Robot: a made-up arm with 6 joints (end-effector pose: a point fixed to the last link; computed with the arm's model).
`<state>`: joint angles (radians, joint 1 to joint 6).
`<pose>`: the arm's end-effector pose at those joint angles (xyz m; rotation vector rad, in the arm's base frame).
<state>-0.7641 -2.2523 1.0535 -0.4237 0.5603 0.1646</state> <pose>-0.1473 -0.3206 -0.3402 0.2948 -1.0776 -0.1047</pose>
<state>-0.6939 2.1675 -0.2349 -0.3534 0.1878 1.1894</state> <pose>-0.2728 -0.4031 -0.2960 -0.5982 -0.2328 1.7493</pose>
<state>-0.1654 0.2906 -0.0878 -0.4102 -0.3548 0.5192</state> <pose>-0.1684 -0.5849 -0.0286 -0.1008 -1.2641 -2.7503</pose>
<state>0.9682 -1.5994 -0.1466 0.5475 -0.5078 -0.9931</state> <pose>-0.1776 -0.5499 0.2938 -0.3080 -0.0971 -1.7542</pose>
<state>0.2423 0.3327 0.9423 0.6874 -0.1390 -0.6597</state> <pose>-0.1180 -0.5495 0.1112 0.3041 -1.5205 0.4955</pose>
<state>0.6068 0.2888 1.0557 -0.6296 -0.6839 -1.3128</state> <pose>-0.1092 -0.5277 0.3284 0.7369 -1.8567 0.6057</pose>
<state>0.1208 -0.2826 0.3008 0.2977 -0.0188 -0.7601</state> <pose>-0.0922 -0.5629 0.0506 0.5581 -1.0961 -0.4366</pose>
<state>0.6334 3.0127 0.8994 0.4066 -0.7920 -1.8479</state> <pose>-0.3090 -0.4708 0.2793 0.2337 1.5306 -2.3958</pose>
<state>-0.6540 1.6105 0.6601 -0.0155 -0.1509 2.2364</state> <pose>-0.1908 -0.4024 -0.2031 -0.0824 -0.6468 1.4822</pose>
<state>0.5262 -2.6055 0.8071 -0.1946 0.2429 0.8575</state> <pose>-0.2431 -0.6103 0.1920 -1.3905 -0.6760 0.3323</pose>
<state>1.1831 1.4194 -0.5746 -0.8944 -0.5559 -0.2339</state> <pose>-0.1921 -0.3589 0.5639 1.2393 -1.8860 -1.3747</pose>
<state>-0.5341 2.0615 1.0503 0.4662 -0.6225 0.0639</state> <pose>-0.2331 -0.5063 -0.1493 -0.6057 1.9807 0.5530</pose>
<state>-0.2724 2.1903 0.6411 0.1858 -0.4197 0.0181</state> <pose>-0.2827 -0.5511 -0.0680 -1.0191 1.7347 0.3465</pose>
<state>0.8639 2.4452 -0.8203 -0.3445 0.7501 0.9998</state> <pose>-0.3375 -0.5736 0.4207 -1.3439 1.8249 1.4328</pose>
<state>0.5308 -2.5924 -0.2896 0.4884 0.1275 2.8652</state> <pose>-0.2276 -0.5751 0.1181 2.3892 0.8183 -1.8072</pose>
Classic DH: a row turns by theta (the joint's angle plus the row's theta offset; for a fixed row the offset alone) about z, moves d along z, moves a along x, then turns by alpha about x. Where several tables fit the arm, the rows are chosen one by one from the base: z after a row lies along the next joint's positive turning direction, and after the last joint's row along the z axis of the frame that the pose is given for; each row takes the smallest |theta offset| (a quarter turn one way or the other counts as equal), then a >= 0, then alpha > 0; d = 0 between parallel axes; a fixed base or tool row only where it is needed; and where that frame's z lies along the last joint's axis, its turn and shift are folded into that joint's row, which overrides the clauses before.
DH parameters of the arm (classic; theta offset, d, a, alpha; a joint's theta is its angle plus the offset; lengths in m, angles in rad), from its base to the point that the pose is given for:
base (fixed): 1.3851 0.1138 -0.1544 -1.5823
joint 1: 1.5686 0.1963 0.1225 -1.7565
joint 2: -0.155 0.5417 -0.044 1.1153
joint 3: -1.5074 -0.069 0.06 1.4421
joint 4: -0.4595 0.0453 0.032 -1.5708
joint 5: 0 -0.048 -0.015 -1.5708
joint 6: 0.8329 0.0162 -0.0271 1.6645
tool (fixed): -2.6092 -0.0404 0 0

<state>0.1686 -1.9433 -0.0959 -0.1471 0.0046 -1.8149</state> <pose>-0.2203 -0.5945 -0.0884 0.3585 0.7596 -1.2379</pose>
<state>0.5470 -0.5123 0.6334 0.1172 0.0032 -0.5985</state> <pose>-0.1037 -0.5791 0.2121 -0.1625 -1.2195 -0.0898</pose>
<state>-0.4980 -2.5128 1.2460 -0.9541 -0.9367 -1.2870</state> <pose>-0.2366 -0.4251 -0.3258 0.8403 0.1871 -0.9296</pose>
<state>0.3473 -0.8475 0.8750 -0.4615 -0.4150 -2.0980</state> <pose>-0.1209 -0.5841 0.0637 0.6836 -0.3138 0.0869</pose>
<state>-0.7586 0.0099 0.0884 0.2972 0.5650 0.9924</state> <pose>-0.1347 -0.4365 -0.2243 -0.1947 -1.8750 -2.3353</pose>
